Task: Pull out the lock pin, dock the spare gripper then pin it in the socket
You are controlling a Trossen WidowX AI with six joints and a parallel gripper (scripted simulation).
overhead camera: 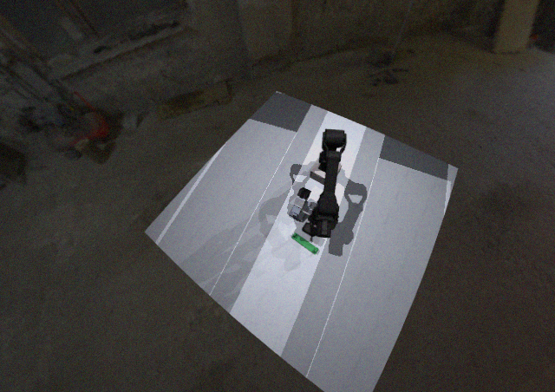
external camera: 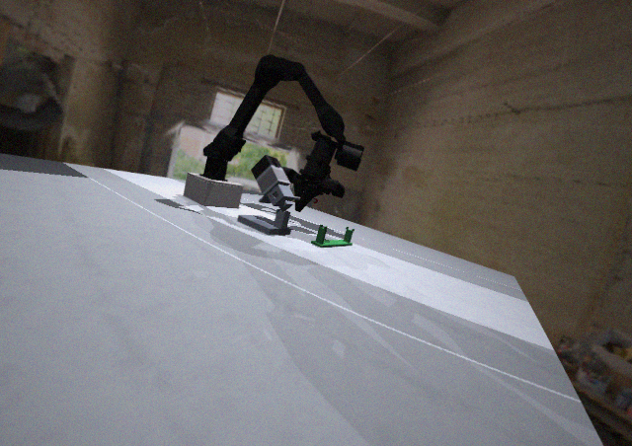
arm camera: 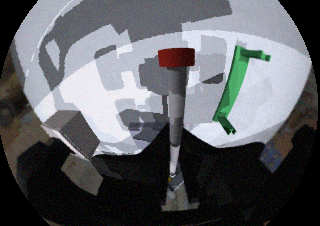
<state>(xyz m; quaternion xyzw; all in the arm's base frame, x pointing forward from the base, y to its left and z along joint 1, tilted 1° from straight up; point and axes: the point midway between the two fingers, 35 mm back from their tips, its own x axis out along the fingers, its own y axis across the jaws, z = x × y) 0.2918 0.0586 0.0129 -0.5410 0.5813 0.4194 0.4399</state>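
Right now the grey mount is 1 cm behind my gripper tip and 8 cm to the right of it. From my gripper tip the other things lie so: green cradle: 11 cm ahead, 2 cm to the left, 3 cm below; then black spare gripper: 4 cm behind, 8 cm to the right, 6 cm above.
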